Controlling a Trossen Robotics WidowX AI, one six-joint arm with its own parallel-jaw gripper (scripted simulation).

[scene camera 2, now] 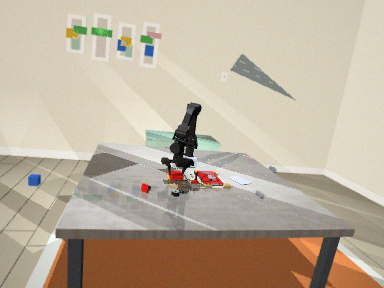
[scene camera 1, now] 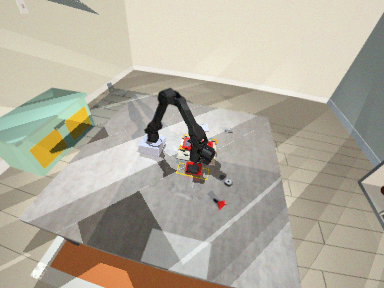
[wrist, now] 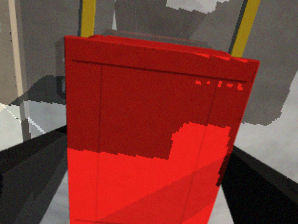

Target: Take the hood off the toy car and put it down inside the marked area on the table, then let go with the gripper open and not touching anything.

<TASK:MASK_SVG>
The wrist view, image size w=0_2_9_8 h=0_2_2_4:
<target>gripper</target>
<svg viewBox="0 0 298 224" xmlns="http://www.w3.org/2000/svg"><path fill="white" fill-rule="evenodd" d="M234 145L221 183L233 223L298 224L298 183ZM66 125L0 151L0 224L40 224L67 171Z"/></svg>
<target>red hood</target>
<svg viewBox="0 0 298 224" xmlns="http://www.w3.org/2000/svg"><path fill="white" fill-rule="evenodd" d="M65 36L64 68L70 224L207 224L233 150L260 61L231 56L225 51L212 48L121 36L104 36L100 34L88 37Z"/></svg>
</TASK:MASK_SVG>
